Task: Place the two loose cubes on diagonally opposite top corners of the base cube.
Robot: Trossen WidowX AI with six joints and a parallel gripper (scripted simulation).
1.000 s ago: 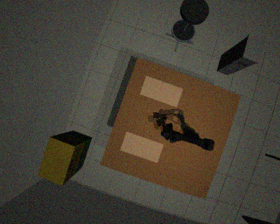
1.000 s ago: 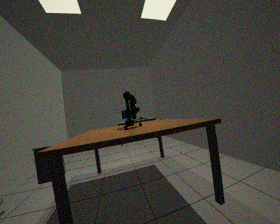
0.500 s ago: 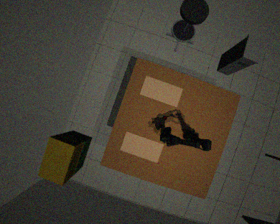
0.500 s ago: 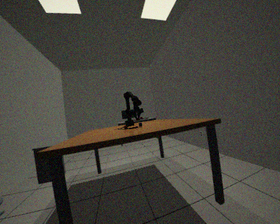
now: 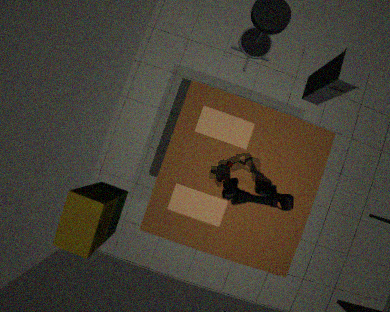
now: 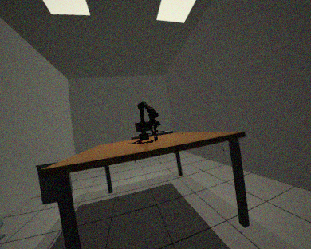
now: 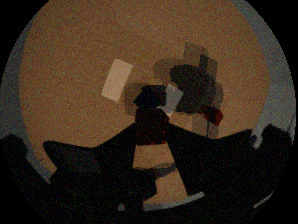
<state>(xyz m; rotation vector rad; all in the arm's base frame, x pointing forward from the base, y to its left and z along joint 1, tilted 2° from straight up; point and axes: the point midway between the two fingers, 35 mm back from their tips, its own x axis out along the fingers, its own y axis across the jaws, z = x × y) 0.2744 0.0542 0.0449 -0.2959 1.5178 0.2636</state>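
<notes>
My gripper tip is 6 cm above the blue cube, 2 cm short of it and 1 cm to the right of it.
</notes>
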